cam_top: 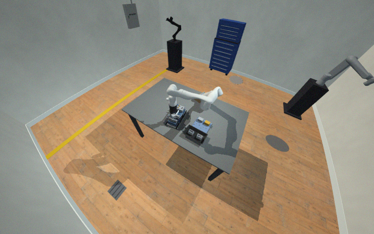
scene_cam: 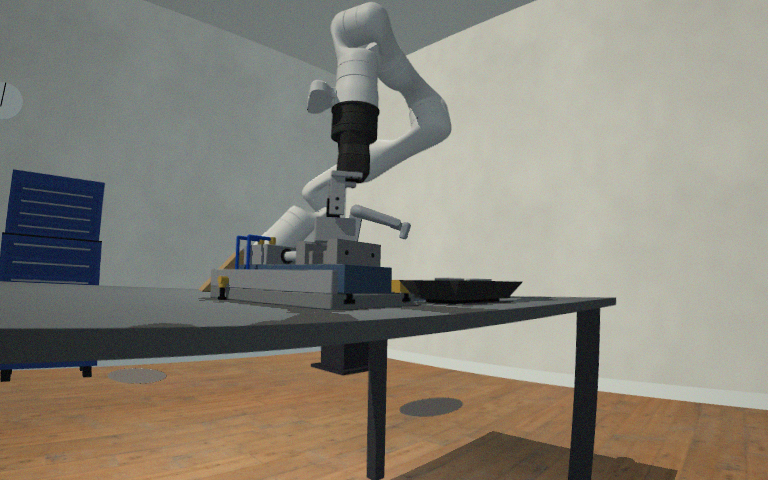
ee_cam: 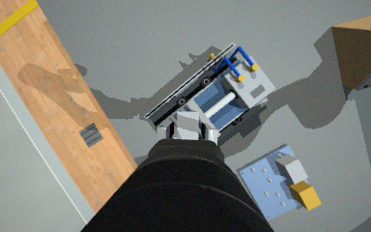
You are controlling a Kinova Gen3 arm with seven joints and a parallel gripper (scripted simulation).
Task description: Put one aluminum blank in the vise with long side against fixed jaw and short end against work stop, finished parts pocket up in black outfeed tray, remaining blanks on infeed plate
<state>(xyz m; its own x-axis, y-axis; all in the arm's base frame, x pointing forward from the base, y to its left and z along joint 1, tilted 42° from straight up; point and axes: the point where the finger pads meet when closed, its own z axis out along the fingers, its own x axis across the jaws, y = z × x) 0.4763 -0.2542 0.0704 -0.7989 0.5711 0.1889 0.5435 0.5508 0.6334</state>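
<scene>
My gripper is now 4 cm above the gray blank. Round my hand: yellow brass blank 36 cm to the left, 17 cm behind, 13 cm below.
</scene>
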